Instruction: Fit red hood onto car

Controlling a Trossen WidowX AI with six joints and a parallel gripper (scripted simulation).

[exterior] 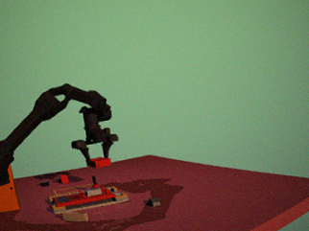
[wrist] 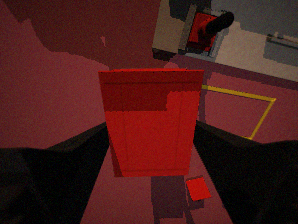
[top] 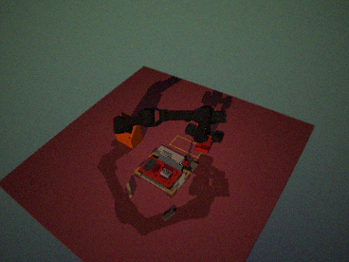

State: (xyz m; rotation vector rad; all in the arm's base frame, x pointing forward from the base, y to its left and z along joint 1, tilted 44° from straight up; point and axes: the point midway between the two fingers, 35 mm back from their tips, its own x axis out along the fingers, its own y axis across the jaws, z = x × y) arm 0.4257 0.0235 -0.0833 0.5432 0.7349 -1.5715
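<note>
The grey engine block is 210 mm to the right of my gripper tip, 120 mm behind it and 70 mm below it. Also, from my gripper tip: tan wooden bar 370 mm to the right, 240 mm behind, 80 mm below; dark wheel 220 mm to the left, 210 mm behind, 80 mm below; red hood 10 mm above.
</note>
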